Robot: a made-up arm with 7 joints.
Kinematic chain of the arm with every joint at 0, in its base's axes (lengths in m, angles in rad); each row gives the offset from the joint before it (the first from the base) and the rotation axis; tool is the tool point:
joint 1: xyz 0 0.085 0 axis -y
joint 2: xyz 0 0.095 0 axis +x
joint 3: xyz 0 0 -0.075 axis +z
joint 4: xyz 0 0 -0.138 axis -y
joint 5: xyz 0 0 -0.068 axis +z
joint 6: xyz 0 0 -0.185 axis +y
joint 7: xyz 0 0 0 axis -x
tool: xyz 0 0 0
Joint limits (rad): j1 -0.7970..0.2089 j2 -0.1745..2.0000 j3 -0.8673..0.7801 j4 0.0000..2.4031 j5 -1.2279..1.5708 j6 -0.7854..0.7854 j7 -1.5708..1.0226
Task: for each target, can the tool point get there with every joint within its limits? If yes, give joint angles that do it. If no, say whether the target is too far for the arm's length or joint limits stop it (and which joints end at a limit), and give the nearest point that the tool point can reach.
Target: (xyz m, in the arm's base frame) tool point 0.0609 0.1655 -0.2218
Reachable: yes | joints -0.6516 0.8521 -0.5593 2.1202 -0.3879 0.5504 -0.1023
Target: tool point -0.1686 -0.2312 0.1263
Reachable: no: joint limits stop it (at a limit: joint 1, joint 2, joint 3, joint 4) | nearest point 0.1084 0.0476 0.0199 | short by 0.407 m
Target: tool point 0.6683 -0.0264 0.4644
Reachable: no: too far | nearest point 0.2398 0.2643 0.1666 | short by 0.597 m
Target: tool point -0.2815 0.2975 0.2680
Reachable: no: joint limits stop it (at a limit: joint 1, joint 2, joint 3) | nearest point 0.0288 0.5426 0.2691 | short by 0.395 m
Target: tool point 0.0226 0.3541 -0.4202
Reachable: yes | joints -0.1667 0.5158 -0.5069 0.4291 1.2702 -0.5286 0.1339
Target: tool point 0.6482 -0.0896 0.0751
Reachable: no: too far | nearest point 0.2602 0.0597 -0.1047 | short by 0.453 m
